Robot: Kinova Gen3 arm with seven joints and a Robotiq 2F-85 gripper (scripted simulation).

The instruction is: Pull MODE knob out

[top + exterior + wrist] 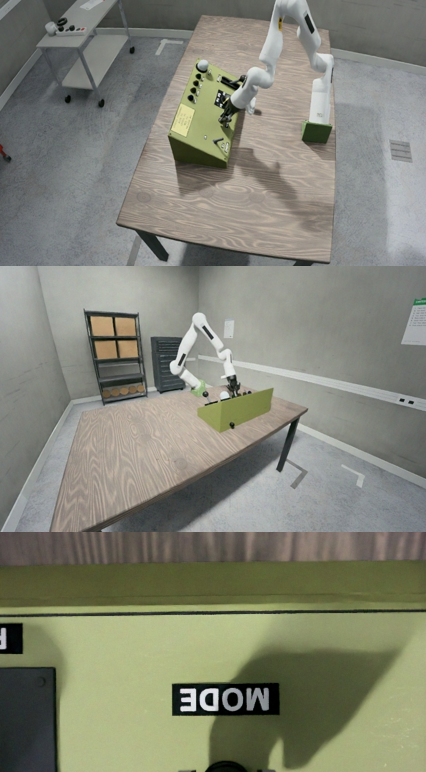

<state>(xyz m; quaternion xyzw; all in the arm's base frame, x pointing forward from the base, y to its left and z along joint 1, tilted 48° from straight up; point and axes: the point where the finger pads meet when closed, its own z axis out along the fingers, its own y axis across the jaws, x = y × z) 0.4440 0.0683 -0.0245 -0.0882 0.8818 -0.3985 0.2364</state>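
Now: hand 110 mm to the left of the rotary selector, 10 mm short of it and 10 mm above it. Round my hand: black mode knob (10 mm below); then ball-topped slider lever (240 mm to the right, 20 mm behind); then toggle (120 mm to the left, 10 mm below).
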